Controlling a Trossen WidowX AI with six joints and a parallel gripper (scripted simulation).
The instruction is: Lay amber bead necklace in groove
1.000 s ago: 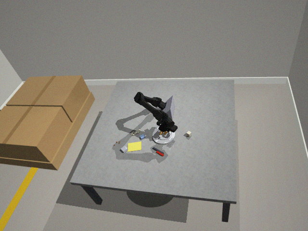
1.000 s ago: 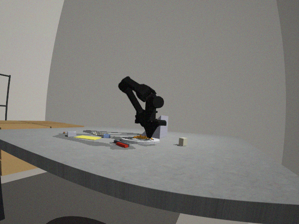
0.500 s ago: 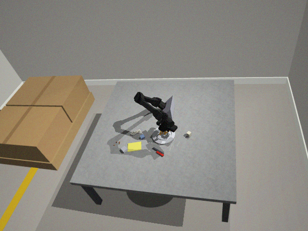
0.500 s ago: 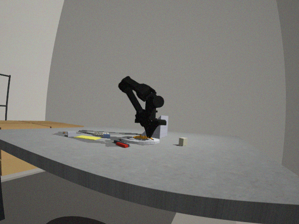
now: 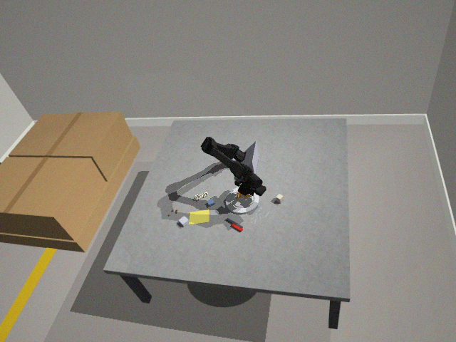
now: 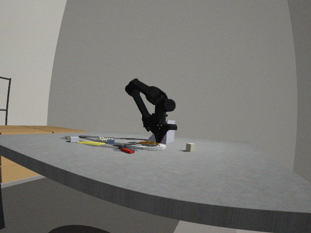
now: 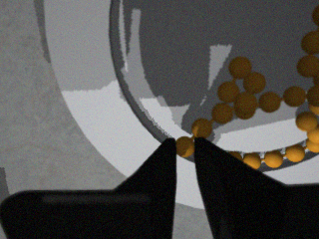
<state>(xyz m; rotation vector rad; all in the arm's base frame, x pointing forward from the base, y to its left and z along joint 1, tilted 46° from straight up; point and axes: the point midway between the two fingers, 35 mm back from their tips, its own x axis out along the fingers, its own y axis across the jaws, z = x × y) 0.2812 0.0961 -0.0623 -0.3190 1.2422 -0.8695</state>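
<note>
Right now the round bead board is 30 mm ahead of my gripper tip, 50 mm to the right of it and 10 mm below it. From my gripper tip the other things lie so: blue cube 70 mm ahead, 240 mm to the right, 10 mm below; then cream cube 10 mm ahead, 170 mm to the left; then red-handled tool 210 mm ahead, 50 mm to the right, 20 mm below.
</note>
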